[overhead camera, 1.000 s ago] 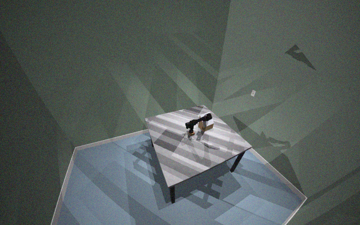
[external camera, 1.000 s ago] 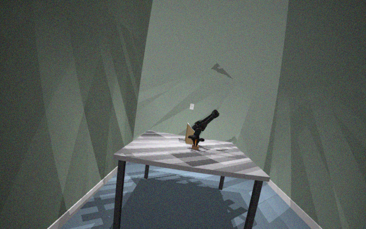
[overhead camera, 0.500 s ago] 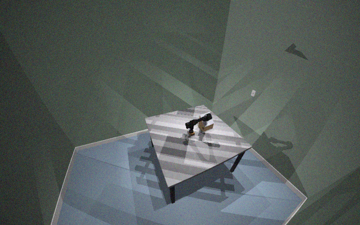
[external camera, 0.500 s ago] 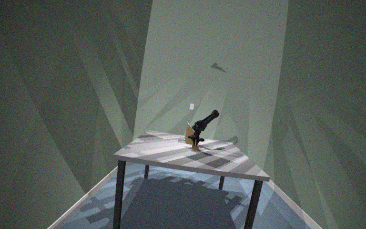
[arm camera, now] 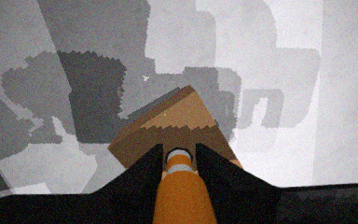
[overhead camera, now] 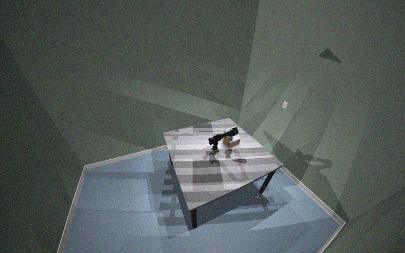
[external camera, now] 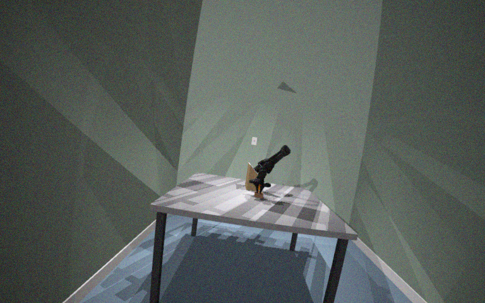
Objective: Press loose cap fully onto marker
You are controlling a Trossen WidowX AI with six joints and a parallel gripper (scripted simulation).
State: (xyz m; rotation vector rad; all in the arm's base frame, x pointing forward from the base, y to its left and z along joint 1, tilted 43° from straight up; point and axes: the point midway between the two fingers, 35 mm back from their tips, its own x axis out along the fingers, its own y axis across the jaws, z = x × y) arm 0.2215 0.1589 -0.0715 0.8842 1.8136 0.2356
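My gripper tip is 2 cm above the holder block and 1 cm past it. The rest, counted from my gripper tip: orange cap 5 cm above, 1 cm behind.
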